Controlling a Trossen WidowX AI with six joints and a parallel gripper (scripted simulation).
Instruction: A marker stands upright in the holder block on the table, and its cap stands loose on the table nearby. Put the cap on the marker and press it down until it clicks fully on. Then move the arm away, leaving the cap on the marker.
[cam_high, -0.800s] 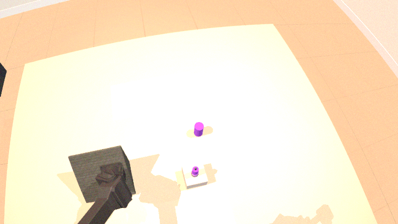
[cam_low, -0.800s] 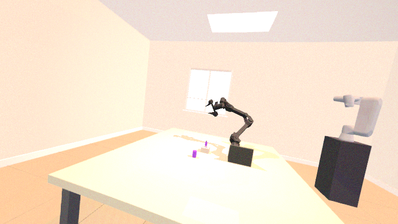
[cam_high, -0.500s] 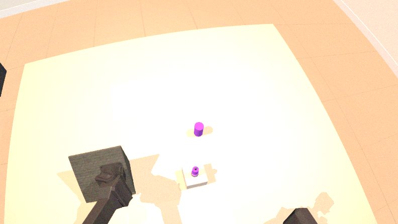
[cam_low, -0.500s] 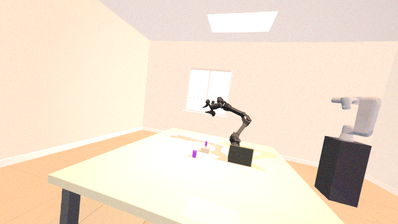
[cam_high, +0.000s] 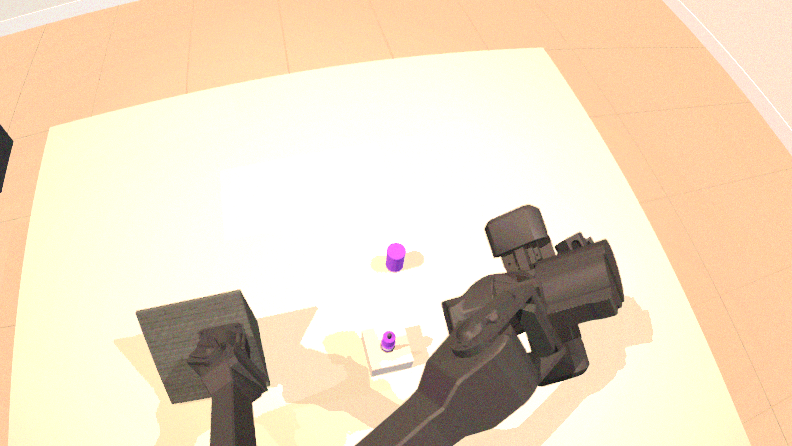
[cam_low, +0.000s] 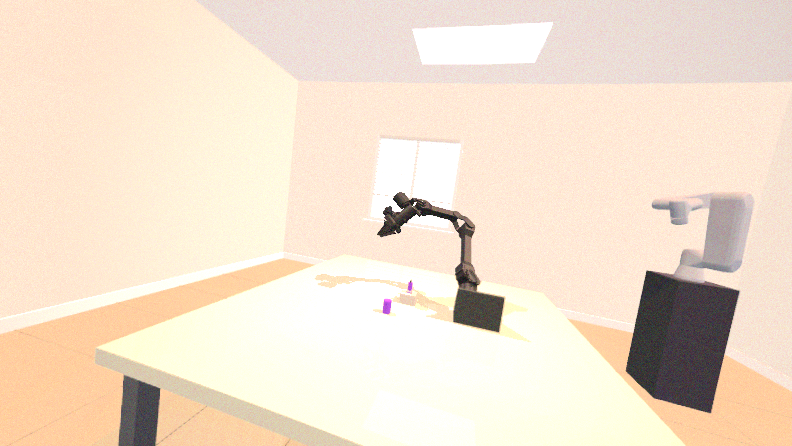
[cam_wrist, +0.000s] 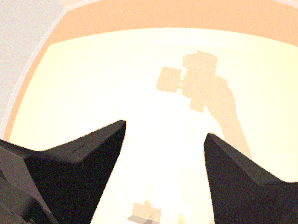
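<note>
Right now my gripper tip is 130 mm past the marker cap, 210 mm to the right of it and 230 mm above it. Round my gripper tip: holder block 190 mm behind, 50 mm to the left, 240 mm below.
</note>
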